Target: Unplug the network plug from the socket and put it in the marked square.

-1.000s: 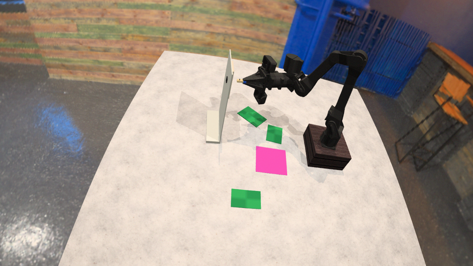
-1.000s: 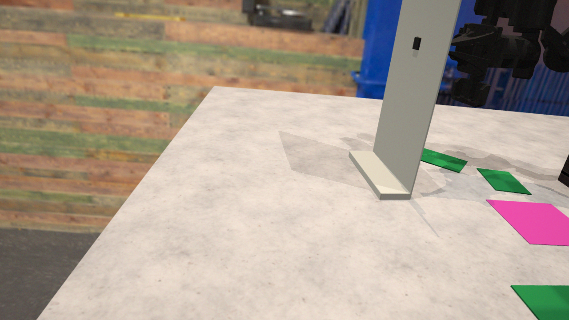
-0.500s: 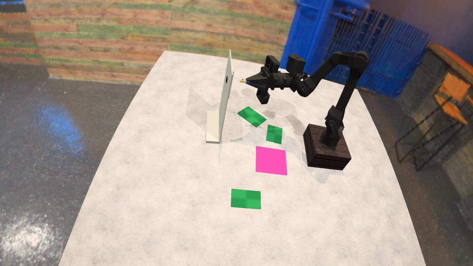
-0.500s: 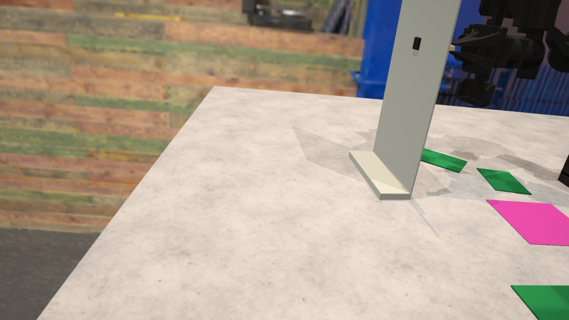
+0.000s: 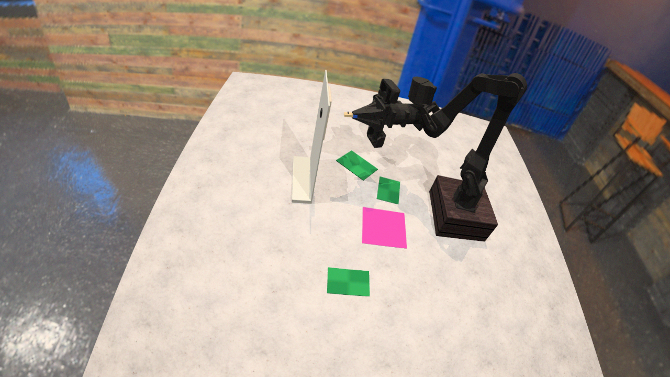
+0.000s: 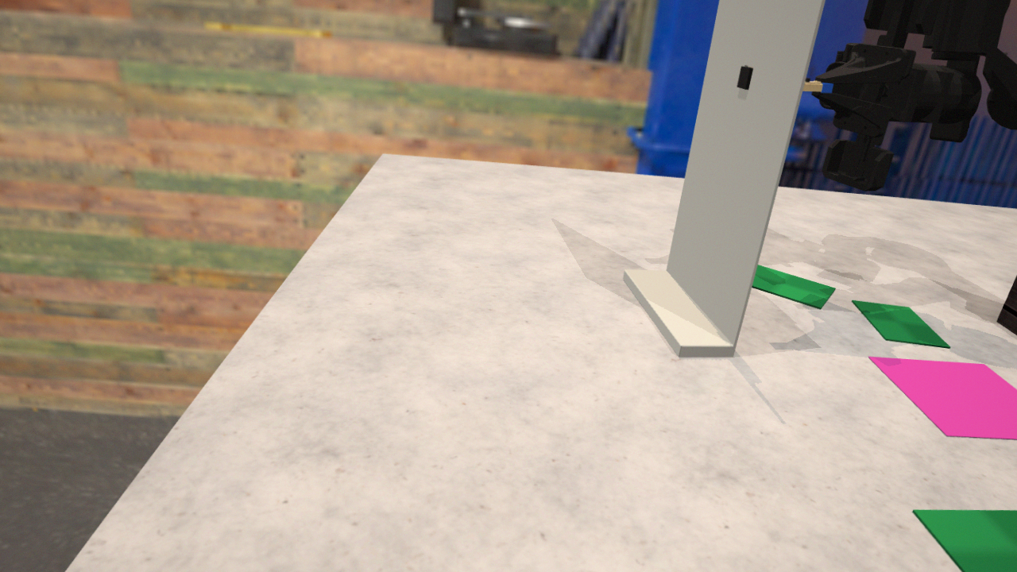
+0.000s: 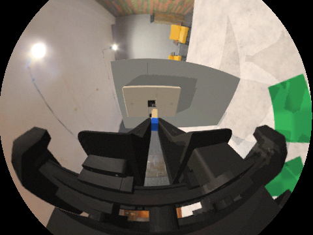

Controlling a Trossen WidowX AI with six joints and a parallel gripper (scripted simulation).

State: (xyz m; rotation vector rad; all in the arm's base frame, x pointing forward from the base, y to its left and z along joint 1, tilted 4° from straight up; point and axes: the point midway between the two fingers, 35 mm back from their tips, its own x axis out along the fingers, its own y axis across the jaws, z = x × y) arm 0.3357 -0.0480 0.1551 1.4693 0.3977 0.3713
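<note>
Right now the magenta marked square is 230 mm below my gripper tip, 150 mm behind it and 130 mm to the left of it. The rest, counted from my gripper tip: upright cream panel (90 mm below, 80 mm ahead, 30 mm to the left); network plug (right at my gripper tip).
</note>
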